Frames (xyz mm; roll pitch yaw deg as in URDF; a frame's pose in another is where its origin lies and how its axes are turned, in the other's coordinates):
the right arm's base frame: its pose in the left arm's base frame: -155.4 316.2 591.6 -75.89 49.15 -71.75
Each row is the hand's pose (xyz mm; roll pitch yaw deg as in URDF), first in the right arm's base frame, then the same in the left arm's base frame.
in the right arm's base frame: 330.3 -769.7 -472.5 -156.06 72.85 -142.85
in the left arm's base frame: -551.6 -544.7 754.7 -153.24 -7.95 -173.36
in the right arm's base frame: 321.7 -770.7 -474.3 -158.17 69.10 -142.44
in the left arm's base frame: -555.1 -540.4 761.5 -155.73 -11.71 -173.40
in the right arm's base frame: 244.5 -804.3 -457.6 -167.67 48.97 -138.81
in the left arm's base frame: -554.6 -516.3 843.9 -169.07 -31.85 -171.58
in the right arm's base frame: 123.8 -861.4 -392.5 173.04 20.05 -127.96
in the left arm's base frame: -515.8 -477.1 981.8 149.83 -58.46 -150.49
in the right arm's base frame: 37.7 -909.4 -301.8 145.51 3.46 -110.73
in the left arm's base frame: -444.7 -449.0 1091.8 79.12 -58.19 -104.63
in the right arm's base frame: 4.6 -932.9 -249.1 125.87 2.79 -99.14
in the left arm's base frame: -399.9 -439.9 1140.2 52.71 -47.54 -96.97
